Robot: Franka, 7 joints.
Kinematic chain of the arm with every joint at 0, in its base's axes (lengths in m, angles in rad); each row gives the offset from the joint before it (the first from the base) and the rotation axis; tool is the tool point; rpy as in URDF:
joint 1: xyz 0 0 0.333 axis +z
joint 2: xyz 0 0 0 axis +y
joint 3: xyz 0 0 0.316 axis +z
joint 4: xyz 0.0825 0 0 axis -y
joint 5: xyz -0.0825 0 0.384 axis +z
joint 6: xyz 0 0 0 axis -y
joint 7: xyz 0.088 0 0 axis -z
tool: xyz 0 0 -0.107 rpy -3.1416 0 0
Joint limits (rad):
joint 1: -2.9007..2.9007
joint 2: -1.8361..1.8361
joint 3: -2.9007..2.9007
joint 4: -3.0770..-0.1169
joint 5: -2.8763..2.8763
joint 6: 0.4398..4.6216
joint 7: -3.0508..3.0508
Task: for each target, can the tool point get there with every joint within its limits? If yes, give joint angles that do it. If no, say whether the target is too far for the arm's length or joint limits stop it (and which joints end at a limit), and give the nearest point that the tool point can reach.
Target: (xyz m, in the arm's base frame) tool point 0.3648 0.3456 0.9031
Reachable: yes | joints -0.3294 0.0990 0.9599 -1.2221 -1.1900 3.4978 0.1656
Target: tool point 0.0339 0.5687 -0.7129
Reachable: no: too far | nearest point 0.0266 0.4464 -0.3349 | short by 0.397 m
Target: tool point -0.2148 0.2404 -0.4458
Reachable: no: joint limits stop it (at a limit: joint 2) | nearest point -0.2112 0.2363 -0.3597 | short by 0.086 m
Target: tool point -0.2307 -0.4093 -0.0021
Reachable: yes | joints 1.7339 -1.2761 2.2999 -2.0656 -1.1002 3.9040 -0.2641
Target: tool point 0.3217 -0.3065 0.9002
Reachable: yes | joints 1.3942 -0.3598 -1.3780 -0.7162 2.3163 3.8492 -2.2377
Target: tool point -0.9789 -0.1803 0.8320
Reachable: no: too far | nearest point -0.7542 -0.1389 0.7175 | short by 0.256 m
